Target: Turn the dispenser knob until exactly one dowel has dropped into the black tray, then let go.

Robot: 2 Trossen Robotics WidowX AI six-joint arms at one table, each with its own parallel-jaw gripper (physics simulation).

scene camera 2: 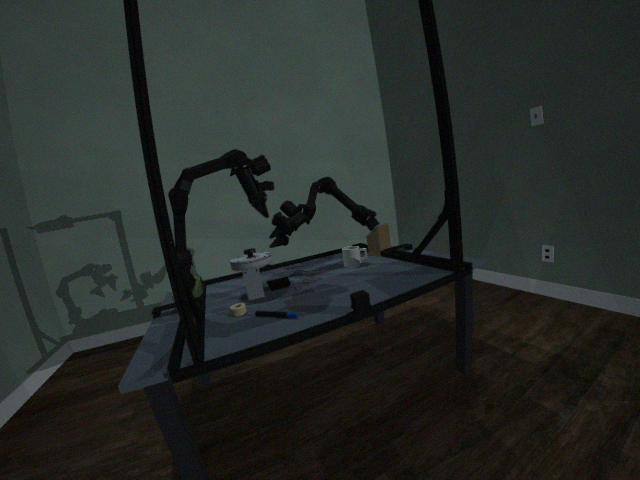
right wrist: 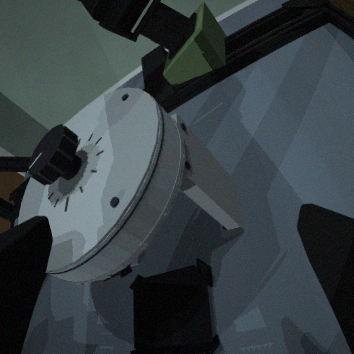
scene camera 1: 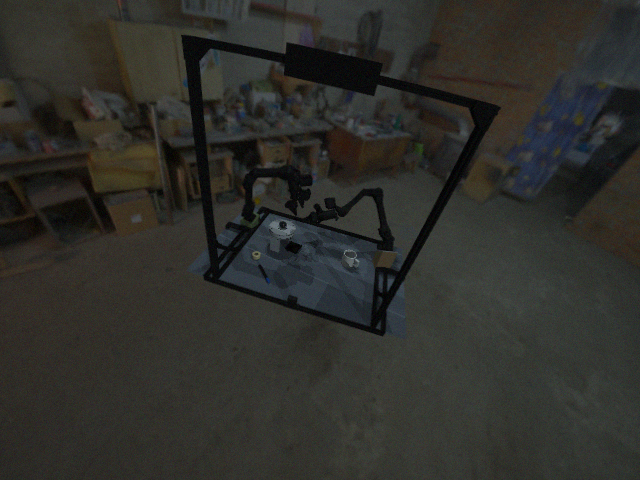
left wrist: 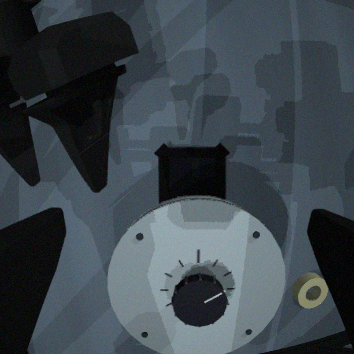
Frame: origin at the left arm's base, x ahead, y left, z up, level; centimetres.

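Seen in the pictures: left gripper, between the fingertips: (scene camera 2: 266, 217) (scene camera 1: 299, 211) (left wrist: 190, 222); right gripper, between the fingertips: (scene camera 2: 269, 242) (right wrist: 175, 224) (scene camera 1: 303, 220) (left wrist: 62, 185); left arm's base, origin of its link: (right wrist: 183, 35) (scene camera 1: 250, 217); right arm's base, origin of its link: (scene camera 2: 376, 229) (scene camera 1: 387, 250).
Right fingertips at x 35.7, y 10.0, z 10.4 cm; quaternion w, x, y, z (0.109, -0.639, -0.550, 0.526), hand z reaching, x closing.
Note:
Pixels of each thing's top centre, then the offset from my right fingertips to it. "pt": a spot on its surface instead.
- dispenser, centre of its top: (right wrist: 71, 167) (left wrist: 197, 289) (scene camera 2: 250, 256) (scene camera 1: 282, 226) dy -12.1, dx -7.2, dz -2.5 cm
- black tray, centre of its top: (right wrist: 167, 313) (left wrist: 192, 180) (scene camera 2: 278, 281) (scene camera 1: 293, 246) dy -10.4, dx +1.5, dz -14.8 cm
- yellow ring, centre of its top: (left wrist: 313, 293) (scene camera 2: 237, 305) (scene camera 1: 256, 253) dy -31.0, dx -11.4, dz -14.7 cm
- black marker with a blue end, centre of its top: (scene camera 2: 275, 311) (scene camera 1: 264, 272) dy -39.0, dx +1.5, dz -15.6 cm
- white mug, a spot on its surface: (scene camera 2: 351, 256) pt dy -2.3, dx +34.6, dz -11.8 cm
The dispenser (scene camera 1: 277, 233) (scene camera 2: 253, 281) (left wrist: 135, 285) (right wrist: 125, 150) has a pale disc on a grey stand. Its black knob (scene camera 1: 282, 224) (scene camera 2: 250, 252) (left wrist: 200, 305) (right wrist: 51, 154) is free of both grippers; in the left wrist view its white line points right and slightly up. The black tray (scene camera 1: 293, 247) (scene camera 2: 279, 283) (left wrist: 163, 175) (right wrist: 170, 276) is at the dispenser's foot. Its inside is too dark to show whether a dowel lies there. My left gripper (scene camera 1: 297, 207) (scene camera 2: 265, 212) (left wrist: 190, 222) is open above the disc. My right gripper (scene camera 1: 308, 218) (scene camera 2: 273, 243) (left wrist: 62, 185) (right wrist: 175, 224) is open beside the dispenser, above table height.
A yellow ring (scene camera 1: 256, 255) (scene camera 2: 237, 310) (left wrist: 303, 290) and a black marker with a blue end (scene camera 1: 264, 273) (scene camera 2: 273, 314) lie near the dispenser. A white mug (scene camera 1: 349, 258) (scene camera 2: 351, 256) and a tan block (scene camera 1: 385, 259) (scene camera 2: 378, 239) stand to the right. A black frame (scene camera 1: 199, 139) (scene camera 2: 147, 139) rises around the table.

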